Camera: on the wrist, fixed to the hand. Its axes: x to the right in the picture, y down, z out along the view.
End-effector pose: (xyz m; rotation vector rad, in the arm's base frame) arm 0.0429 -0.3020 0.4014 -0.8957 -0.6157 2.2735
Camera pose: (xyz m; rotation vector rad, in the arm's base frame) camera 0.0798 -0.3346 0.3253 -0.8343 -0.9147 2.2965
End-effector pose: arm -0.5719 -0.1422 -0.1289 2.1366 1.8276 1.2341
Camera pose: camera -0.5698 -0.1976 -0.0571 2.0379 1.5989 1.1867
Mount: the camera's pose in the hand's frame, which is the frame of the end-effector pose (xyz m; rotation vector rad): -0.0104 0.0556 -0.0709 -0.1970 -0.1295 -0.0181
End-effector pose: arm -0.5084 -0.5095 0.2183 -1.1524 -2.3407 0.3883
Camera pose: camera -0.4276 -0.4820 0.2490 -1.2275 -2.5468 0.2359
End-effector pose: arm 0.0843 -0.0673 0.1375 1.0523 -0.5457 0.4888
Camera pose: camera 0.0552 0.0185 0.1407 0.9033 -0.6843 0.3447
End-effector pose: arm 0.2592 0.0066 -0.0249 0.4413 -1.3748 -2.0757
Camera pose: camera 0.3244 -0.0527 -0.0036 0.2411 -1.2250 -2.2617
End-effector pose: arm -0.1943 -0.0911 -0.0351 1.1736 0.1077 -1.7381
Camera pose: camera -0.1056 -0.0732 -0.0414 0.9176 0.2069 -1.7708
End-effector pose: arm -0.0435 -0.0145 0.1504 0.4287 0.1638 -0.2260
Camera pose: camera -0.0473 0.0670 0.1107 0.2161 0.0620 -0.2521
